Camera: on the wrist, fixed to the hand. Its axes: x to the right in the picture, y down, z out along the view.
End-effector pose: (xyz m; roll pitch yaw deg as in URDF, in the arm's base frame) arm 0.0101 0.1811 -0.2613 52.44 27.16 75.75
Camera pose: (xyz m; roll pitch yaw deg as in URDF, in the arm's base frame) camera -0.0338 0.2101 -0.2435 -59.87 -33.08 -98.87
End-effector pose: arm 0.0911 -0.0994 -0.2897 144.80 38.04 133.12
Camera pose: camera 0.0855 -0.0557 -0.2559 -153.57 -33.07 -39.93
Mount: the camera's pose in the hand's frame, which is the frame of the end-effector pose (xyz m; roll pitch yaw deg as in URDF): 0.0073 0.0491 -0.0249 -4.59 -7.25 177.97
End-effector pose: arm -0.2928 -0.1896 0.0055 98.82 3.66 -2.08
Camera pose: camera -0.2816 -0.1729 0.0573 -104.07 -4.51 -174.58
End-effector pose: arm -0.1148 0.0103 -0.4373 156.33 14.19 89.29
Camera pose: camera -0.0796 0.0274 -0.3979 -161.99 -8.32 -85.91
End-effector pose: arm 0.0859 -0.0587 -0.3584 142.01 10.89 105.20
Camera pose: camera 0.1041 -0.0366 -0.3108 -147.64 -6.37 -68.71
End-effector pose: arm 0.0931 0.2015 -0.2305 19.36 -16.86 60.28
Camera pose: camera 0.0502 0.2364 -0.2353 -23.96 9.35 -119.22
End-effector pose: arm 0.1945 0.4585 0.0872 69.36 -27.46 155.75
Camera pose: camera 0.1875 0.4171 0.1235 -71.27 22.86 -17.66
